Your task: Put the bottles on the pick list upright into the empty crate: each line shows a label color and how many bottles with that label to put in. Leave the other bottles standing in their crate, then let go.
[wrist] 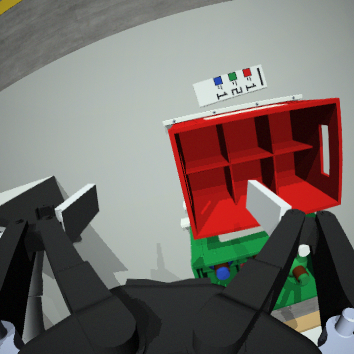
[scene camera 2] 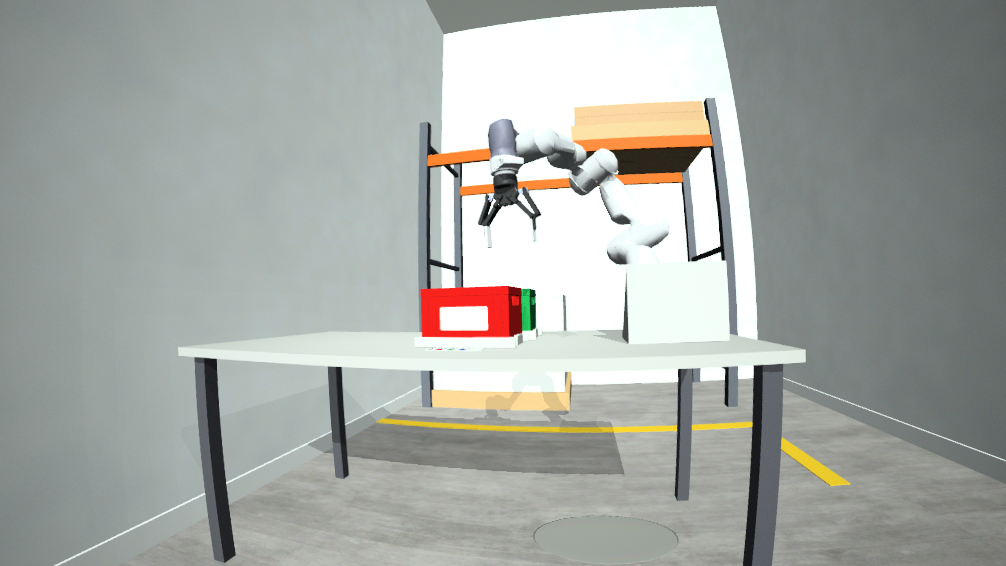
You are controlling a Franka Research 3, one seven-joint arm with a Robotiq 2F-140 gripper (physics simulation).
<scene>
The gripper shows in the wrist view and in scene camera 2. The same spot on the gripper: [scene camera 2: 485, 219] is [wrist: 300, 222].
</scene>
